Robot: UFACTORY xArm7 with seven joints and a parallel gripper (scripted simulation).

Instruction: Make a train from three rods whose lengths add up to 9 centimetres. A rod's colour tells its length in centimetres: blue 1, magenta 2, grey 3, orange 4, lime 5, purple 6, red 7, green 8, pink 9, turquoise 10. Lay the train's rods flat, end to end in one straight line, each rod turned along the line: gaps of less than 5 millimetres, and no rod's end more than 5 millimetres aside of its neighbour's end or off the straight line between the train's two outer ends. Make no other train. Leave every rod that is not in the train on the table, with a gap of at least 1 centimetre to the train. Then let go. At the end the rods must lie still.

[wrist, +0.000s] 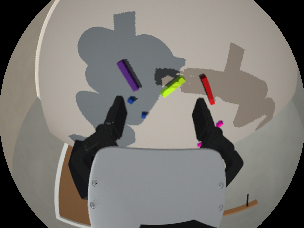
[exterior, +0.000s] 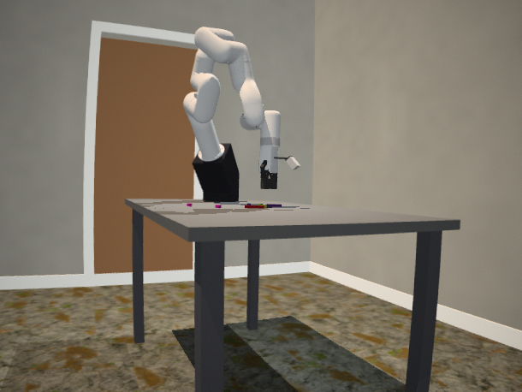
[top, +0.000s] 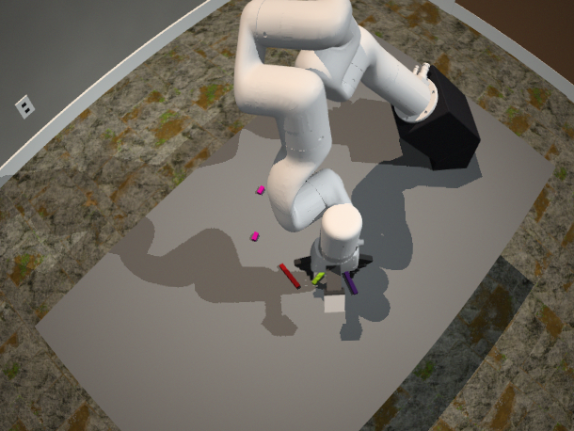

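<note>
Now: the blue rod 7 cm behind my hand, 3 cm to the left of it and 7 cm below it. The rest, counted from my hand: lime rod 3 cm to the right, 7 cm below; then purple rod 2 cm behind, 5 cm to the left, 7 cm below; then red rod 3 cm ahead, 9 cm to the right, 7 cm below.
</note>
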